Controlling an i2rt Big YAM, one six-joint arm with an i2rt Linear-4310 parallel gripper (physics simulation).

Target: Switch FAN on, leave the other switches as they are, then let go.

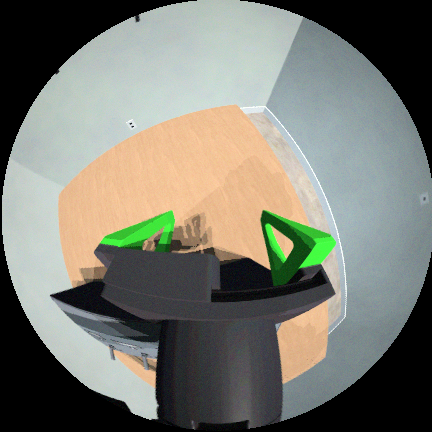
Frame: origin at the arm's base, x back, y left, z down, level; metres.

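Where they show: gripper, fingertip midpoint: [217, 214].
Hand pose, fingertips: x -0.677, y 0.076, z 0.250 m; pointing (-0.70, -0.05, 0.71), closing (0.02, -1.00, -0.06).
Each offset is from my fingertips to the centre of the thing. "spot": to the spot under its first point. Level surfaces: height alone.
My gripper [217, 214] is open, its two green fingers wide apart with nothing between them. A dark box [246, 271] with a sloping grey front shows behind and below the fingers, partly hidden by the gripper body. Its grey switch face @[spot: dz +0.019, dx +0.207, dy +0.171 m] [120, 336] shows at the lower left, seen at a steep angle. Two small levers, a left one @[spot: dz +0.057, dx +0.365, dy +0.288 m] [112, 353] and a right one @[spot: dz +0.059, dx +0.336, dy +0.173 m] [145, 361], stick out from that face. The fingers are apart from both levers. Labels are too small to read, so I cannot tell which switch is FAN or how it is set. The rest of the face is hidden.
The wooden table top @[dz +0.172 m] [150, 165] lies beyond the fingers, with shadows of the arm on it. Pale walls [165, 60] stand around it. A wall socket [131, 124] shows at the upper left, and a strip of floor [306, 187] runs along the table's right edge.
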